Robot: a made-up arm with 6 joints. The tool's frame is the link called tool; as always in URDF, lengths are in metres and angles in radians. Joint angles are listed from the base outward.
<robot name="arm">
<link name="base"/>
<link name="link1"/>
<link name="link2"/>
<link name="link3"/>
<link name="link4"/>
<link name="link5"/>
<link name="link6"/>
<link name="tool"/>
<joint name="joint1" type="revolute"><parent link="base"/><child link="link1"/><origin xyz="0.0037 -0.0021 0.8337"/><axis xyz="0 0 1"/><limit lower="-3.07" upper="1.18"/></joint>
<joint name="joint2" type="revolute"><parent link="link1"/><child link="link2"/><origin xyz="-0.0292 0.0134 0.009"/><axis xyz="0 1 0"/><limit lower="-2.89" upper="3.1"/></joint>
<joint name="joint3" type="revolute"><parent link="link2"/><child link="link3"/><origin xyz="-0.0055 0.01 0.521"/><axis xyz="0 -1 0"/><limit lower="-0.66" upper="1.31"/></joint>
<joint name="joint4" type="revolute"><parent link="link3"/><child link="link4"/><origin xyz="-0.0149 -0.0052 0.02"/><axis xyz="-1 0 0"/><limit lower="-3.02" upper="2.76"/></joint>
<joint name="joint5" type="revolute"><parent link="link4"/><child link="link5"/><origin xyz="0.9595 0.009 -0.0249"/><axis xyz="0 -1 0"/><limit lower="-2.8" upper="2.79"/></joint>
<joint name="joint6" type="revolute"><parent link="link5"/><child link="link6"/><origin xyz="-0.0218 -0.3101 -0.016"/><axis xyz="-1 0 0"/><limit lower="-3.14" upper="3.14"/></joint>
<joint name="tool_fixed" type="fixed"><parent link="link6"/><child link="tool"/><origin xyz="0.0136 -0.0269 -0.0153" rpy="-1.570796 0 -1.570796"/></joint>
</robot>
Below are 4 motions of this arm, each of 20 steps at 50 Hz.
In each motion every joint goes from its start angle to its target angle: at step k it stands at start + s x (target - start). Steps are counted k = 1, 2, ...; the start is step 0. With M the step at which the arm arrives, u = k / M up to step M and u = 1 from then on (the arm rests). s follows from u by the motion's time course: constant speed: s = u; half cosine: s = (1 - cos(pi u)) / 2; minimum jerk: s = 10 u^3 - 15 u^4 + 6 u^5.
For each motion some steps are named. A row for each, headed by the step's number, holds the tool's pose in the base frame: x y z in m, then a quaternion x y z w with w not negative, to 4 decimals.
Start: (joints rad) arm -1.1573 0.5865 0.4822 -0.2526 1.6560 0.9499
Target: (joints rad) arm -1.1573 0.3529 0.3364 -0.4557 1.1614 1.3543
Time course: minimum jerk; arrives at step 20
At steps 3, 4, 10, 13, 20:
3: 0.2129 -1.2045 1.0897 -0.0897 -0.0928 0.9517 0.2787
4: 0.2124 -1.2010 1.0924 -0.0875 -0.1002 0.9496 0.2837
10: 0.2062 -1.1511 1.1295 -0.0476 -0.2015 0.9156 0.3448
13: 0.2031 -1.1204 1.1512 -0.0152 -0.2570 0.8915 0.3728
20: 0.2009 -1.0929 1.1698 0.0187 -0.3019 0.8687 0.3923

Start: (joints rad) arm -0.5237 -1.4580 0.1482 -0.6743 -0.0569 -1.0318
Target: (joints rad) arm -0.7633 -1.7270 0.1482 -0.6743 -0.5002 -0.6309
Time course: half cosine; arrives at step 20
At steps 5, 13, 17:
5: -0.4239 0.0589 1.8204 -0.0329 0.0215 -0.2400 0.9700
13: -0.5290 0.2039 1.7412 -0.1038 0.0631 -0.4234 0.8978
17: -0.5583 0.2640 1.7062 -0.1305 0.0771 -0.4898 0.8585

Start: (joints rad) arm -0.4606 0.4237 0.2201 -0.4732 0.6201 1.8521
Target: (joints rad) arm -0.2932 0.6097 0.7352 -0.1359 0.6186 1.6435
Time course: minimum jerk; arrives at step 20
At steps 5, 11, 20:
5: 0.8742 -0.6963 1.0330 0.4980 -0.2477 0.8048 0.2070
11: 0.9917 -0.6717 1.2036 0.4428 -0.1672 0.8652 0.1657
20: 1.0624 -0.6253 1.3475 0.3919 -0.1020 0.9048 0.1320

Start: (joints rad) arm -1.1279 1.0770 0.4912 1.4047 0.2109 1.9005
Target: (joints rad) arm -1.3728 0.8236 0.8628 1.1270 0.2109 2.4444
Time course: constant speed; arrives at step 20
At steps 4, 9, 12, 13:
4: 0.4811 -1.3080 0.9829 0.7782 0.3020 0.1350 0.5338
9: 0.3784 -1.3293 1.1542 0.7289 0.2945 0.0964 0.6105
12: 0.3135 -1.3278 1.2553 0.6968 0.2886 0.0684 0.6530
13: 0.2915 -1.3250 1.2886 0.6858 0.2864 0.0584 0.6665

